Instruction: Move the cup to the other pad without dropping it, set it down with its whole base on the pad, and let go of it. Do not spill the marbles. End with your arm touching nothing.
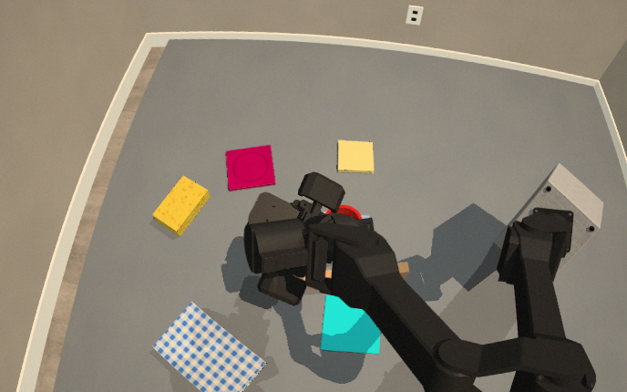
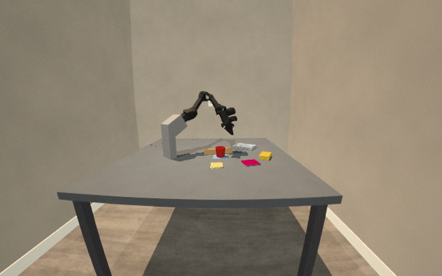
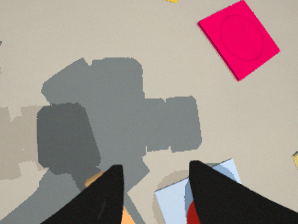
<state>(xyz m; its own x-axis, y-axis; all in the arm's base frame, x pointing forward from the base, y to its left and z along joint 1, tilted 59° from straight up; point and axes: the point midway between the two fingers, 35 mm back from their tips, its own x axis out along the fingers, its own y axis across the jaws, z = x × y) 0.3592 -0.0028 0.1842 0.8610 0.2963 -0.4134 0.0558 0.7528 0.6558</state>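
My hand is 16 cm above the cup, 11 cm to the left of it and 4 cm past it. The rest, counted from my hand: yellow sponge: 28 cm ahead, 17 cm below, 2 cm to the right; teal pad: 19 cm below, 14 cm behind, 4 cm to the left; bar: 17 cm below, 9 cm behind, 4 cm to the right.
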